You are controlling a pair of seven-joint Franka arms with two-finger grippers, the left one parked.
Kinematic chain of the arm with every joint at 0, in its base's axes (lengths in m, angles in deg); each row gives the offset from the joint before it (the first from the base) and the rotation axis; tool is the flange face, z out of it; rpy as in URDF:
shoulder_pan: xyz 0 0 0.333 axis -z
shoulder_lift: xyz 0 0 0 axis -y
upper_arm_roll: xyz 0 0 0.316 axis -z
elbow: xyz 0.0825 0 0 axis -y
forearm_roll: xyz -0.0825 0 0.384 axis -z
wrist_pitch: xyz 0 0 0 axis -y
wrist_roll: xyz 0.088 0 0 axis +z
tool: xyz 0 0 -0.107 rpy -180 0 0
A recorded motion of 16 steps. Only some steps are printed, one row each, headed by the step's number.
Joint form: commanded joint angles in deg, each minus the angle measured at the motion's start. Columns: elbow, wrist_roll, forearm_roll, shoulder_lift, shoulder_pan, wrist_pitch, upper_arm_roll.
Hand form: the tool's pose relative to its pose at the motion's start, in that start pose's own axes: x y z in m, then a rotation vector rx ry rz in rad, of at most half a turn. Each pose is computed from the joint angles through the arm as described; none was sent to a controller.
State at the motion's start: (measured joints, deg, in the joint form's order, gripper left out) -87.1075 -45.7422 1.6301 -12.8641 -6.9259 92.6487 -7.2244
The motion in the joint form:
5: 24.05 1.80 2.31 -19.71 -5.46 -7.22 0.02
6: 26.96 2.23 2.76 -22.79 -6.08 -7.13 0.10
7: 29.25 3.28 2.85 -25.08 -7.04 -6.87 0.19
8: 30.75 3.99 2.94 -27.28 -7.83 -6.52 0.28
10: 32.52 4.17 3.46 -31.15 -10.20 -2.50 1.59
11: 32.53 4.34 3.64 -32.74 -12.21 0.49 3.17
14: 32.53 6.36 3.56 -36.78 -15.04 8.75 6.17
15: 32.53 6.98 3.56 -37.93 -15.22 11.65 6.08
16: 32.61 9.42 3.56 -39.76 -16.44 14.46 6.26
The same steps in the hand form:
5: 0.0269 -0.0917 0.0304 -0.0431 -0.0251 -0.1105
6: 0.0328 -0.1042 0.0433 -0.0467 -0.0232 -0.1243
7: 0.0323 -0.1177 0.0520 -0.0435 -0.0203 -0.1554
8: 0.0322 -0.1297 0.0664 -0.0482 -0.0245 -0.1786
10: 0.0325 -0.1568 0.0952 -0.0392 0.0133 -0.2030
11: 0.0288 -0.1726 0.1116 -0.0371 0.0456 -0.2206
14: 0.0333 -0.1997 0.1519 -0.0094 0.1204 -0.2726
15: 0.0347 -0.2075 0.1624 0.0135 0.1403 -0.2904
16: 0.0269 -0.2226 0.1818 0.0223 0.1560 -0.3551

